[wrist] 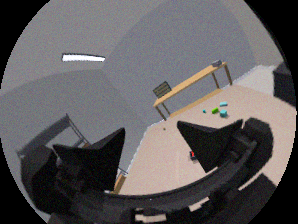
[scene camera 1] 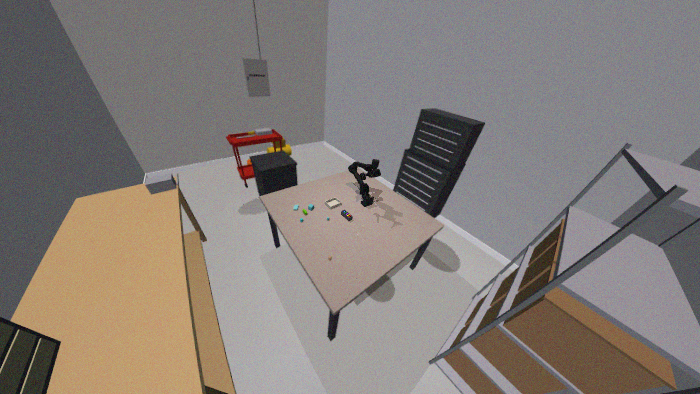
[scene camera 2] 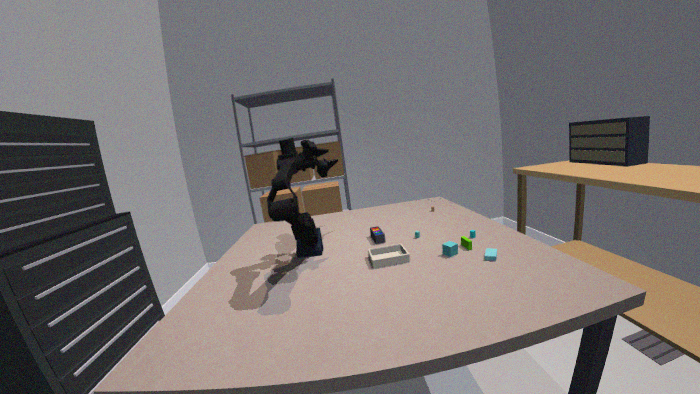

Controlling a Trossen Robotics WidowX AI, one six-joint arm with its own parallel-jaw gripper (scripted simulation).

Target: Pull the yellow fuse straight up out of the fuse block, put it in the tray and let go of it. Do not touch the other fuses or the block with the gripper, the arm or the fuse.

Path:
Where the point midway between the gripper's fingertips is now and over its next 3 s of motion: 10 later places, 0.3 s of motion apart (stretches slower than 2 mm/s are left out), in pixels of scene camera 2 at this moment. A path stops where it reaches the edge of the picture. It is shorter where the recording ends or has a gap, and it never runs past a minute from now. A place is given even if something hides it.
My gripper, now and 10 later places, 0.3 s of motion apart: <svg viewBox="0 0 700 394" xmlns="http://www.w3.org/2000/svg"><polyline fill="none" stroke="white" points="333,155 341,160 357,177 369,202 374,220 374,222 375,223 375,225 375,227 375,228 375,228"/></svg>

